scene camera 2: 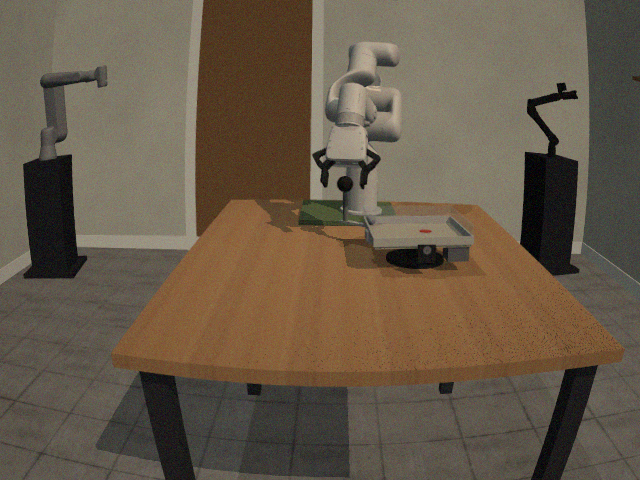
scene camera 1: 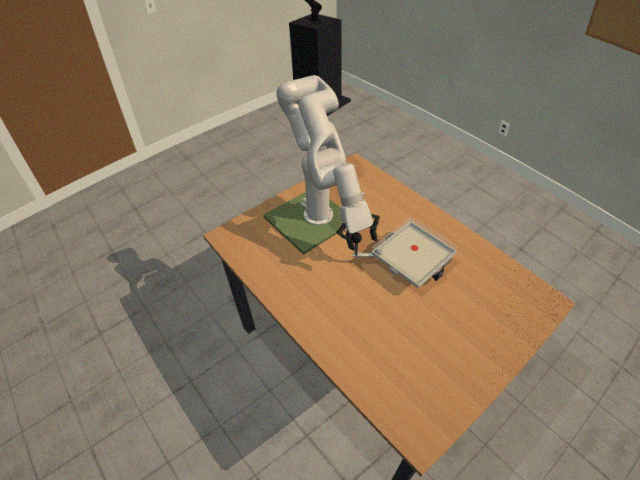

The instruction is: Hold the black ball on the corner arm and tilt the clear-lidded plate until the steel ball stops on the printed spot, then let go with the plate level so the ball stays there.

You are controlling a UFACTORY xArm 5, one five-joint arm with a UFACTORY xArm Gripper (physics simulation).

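Note:
The black ball stands on an upright post on the corner arm of the clear-lidded plate. My gripper is open and points down, with its fingers apart around the ball in scene camera 2; in scene camera 1 the ball shows nearer the left finger. Contact cannot be told. The plate looks about level. The red printed spot shows bare near the plate's middle. A small grey round shape, seemingly the steel ball, shows at the plate's back left corner.
The plate rests on a black round base on the wooden table. A green mat lies under the arm's base. Black pedestals with other arms stand beyond the table.

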